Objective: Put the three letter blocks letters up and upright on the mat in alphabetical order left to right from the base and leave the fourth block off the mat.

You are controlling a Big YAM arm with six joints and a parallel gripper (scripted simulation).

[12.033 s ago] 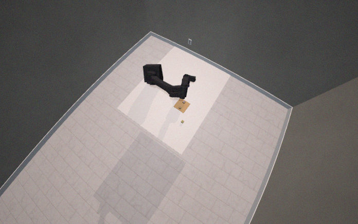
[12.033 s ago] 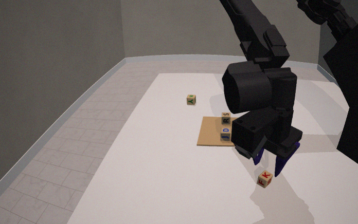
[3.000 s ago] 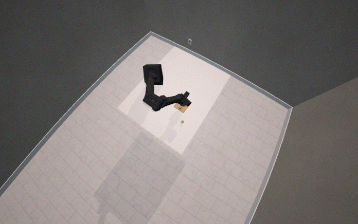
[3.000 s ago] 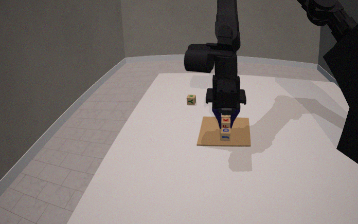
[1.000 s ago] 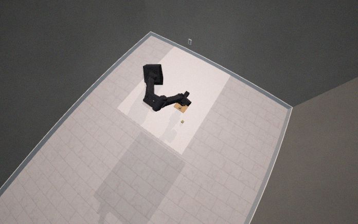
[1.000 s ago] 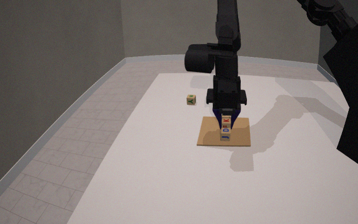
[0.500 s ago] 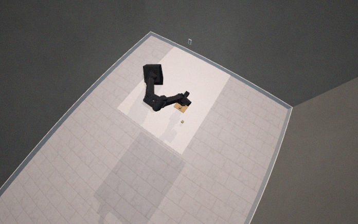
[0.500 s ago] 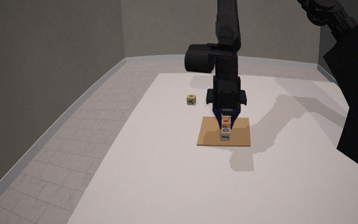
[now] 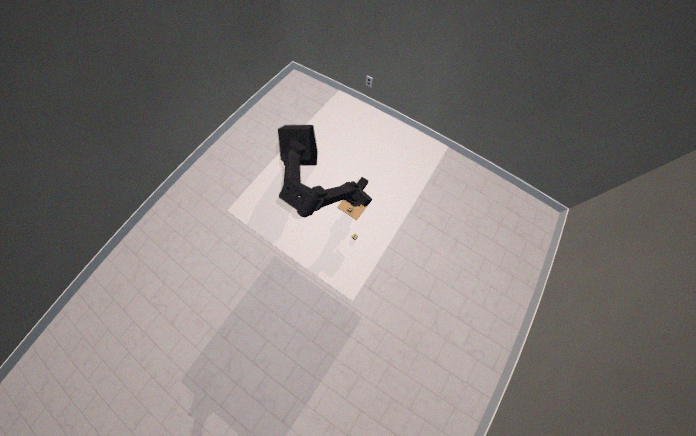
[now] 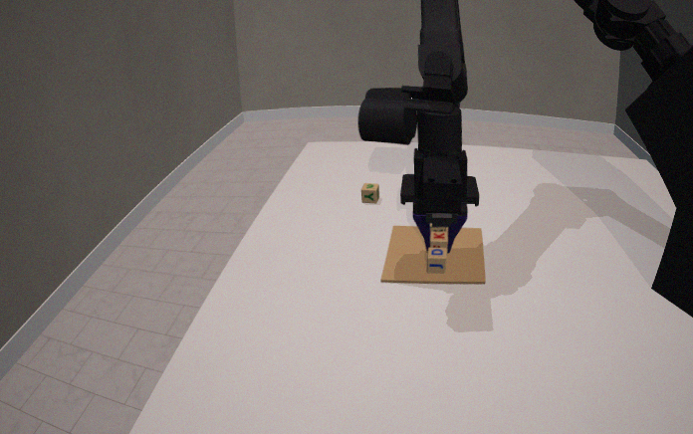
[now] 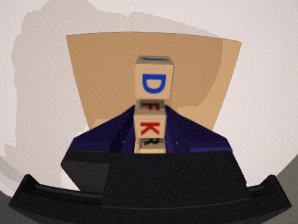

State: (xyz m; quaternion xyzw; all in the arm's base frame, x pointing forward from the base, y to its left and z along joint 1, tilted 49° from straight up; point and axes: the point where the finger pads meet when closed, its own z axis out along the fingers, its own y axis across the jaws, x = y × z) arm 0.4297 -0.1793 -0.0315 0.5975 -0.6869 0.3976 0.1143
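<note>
The mat is 10 mm below my hand. From my hand the other things lie so: letter block 10 mm behind, 40 mm to the right.
</note>
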